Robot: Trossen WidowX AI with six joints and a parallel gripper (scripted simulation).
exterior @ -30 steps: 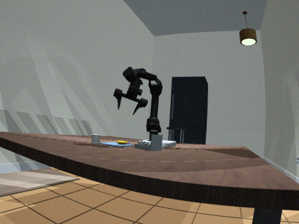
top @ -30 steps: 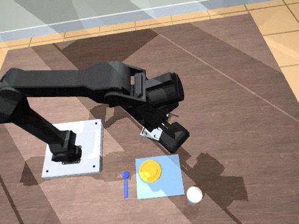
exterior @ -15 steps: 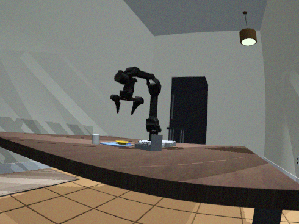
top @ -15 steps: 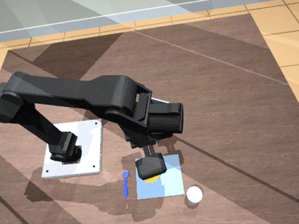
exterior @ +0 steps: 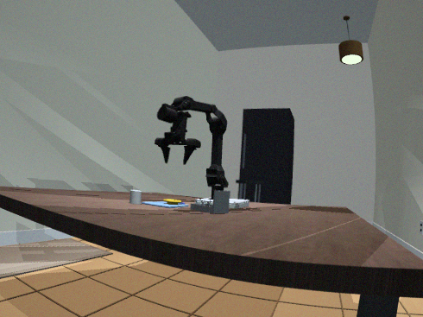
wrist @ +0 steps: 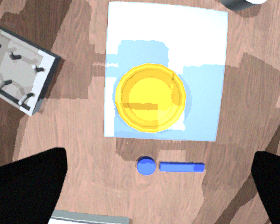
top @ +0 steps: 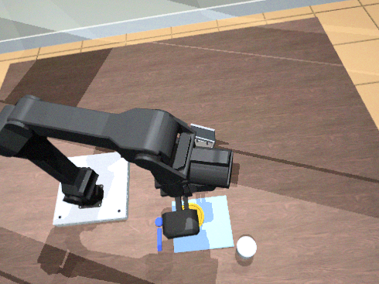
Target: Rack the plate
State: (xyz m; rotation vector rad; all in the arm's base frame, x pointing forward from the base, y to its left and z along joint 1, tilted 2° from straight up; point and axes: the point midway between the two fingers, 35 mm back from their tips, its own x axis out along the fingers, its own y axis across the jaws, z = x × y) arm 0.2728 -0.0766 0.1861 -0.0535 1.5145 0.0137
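Now: the yellow plate 15 cm below my gripper tip. The rest, counted from my gripper tip: light blue mat 2 cm ahead, 2 cm to the right, 17 cm below; then grey dish rack 3 cm ahead, 17 cm to the left, 15 cm below; then white cup 12 cm ahead, 9 cm to the right, 14 cm below.
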